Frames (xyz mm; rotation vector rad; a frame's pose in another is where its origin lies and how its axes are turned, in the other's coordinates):
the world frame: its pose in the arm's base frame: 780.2 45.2 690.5 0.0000 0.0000 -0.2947
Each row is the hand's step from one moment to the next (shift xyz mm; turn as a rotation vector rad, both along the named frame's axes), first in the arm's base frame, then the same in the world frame.
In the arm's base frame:
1: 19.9 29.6 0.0 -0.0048 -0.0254 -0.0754
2: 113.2 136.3 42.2 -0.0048 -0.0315 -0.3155
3: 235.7 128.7 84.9 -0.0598 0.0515 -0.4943
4: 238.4 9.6 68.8 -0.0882 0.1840 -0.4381
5: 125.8 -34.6 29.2 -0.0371 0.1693 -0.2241
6: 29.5 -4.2 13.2 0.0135 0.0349 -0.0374
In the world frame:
1: 10.4 34.1 0.0 0.0028 -0.0257 -0.0754
2: 68.7 163.3 42.2 0.0046 -0.0315 -0.3155
3: 188.2 191.6 84.9 -0.0722 0.0319 -0.4943
4: 225.3 78.4 68.8 -0.1378 0.1504 -0.4381
5: 130.4 3.4 29.2 -0.0847 0.1512 -0.2241
6: 29.4 4.5 13.2 0.0028 0.0373 -0.0374

